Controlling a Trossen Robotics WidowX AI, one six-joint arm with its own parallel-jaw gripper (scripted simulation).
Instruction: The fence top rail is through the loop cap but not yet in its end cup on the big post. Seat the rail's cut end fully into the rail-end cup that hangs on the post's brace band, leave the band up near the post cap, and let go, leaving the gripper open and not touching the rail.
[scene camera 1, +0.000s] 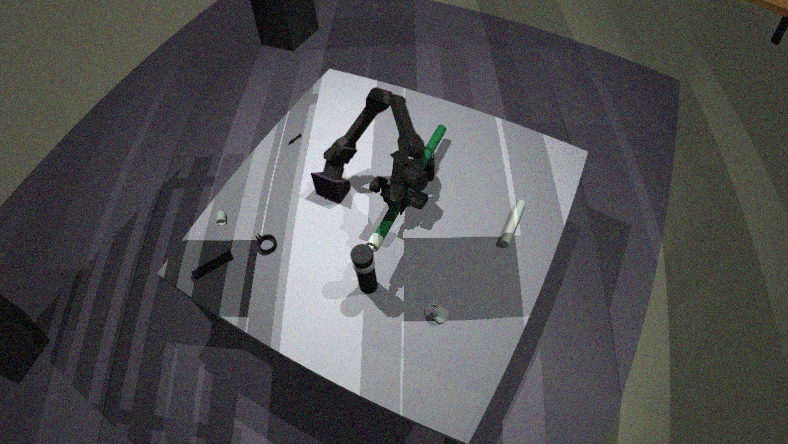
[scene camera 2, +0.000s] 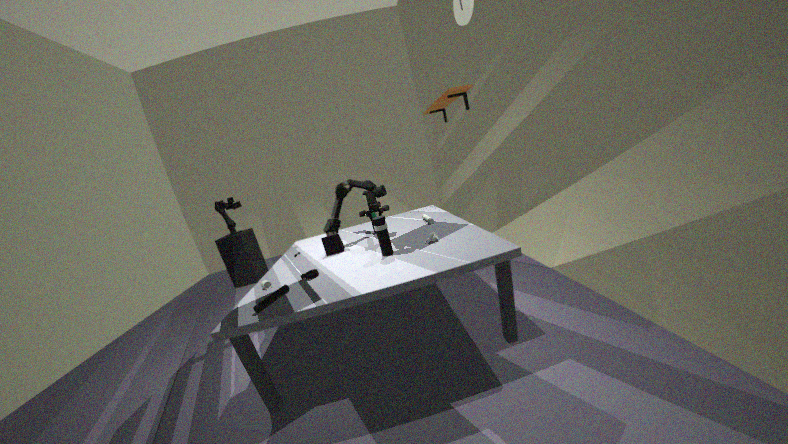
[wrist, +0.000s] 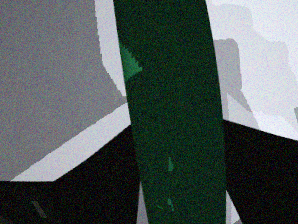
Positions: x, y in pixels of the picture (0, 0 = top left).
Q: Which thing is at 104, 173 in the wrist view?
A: The gripper.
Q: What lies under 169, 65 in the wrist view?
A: A green rail.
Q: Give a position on a green rail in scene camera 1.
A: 392, 213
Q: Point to the gripper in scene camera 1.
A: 396, 212
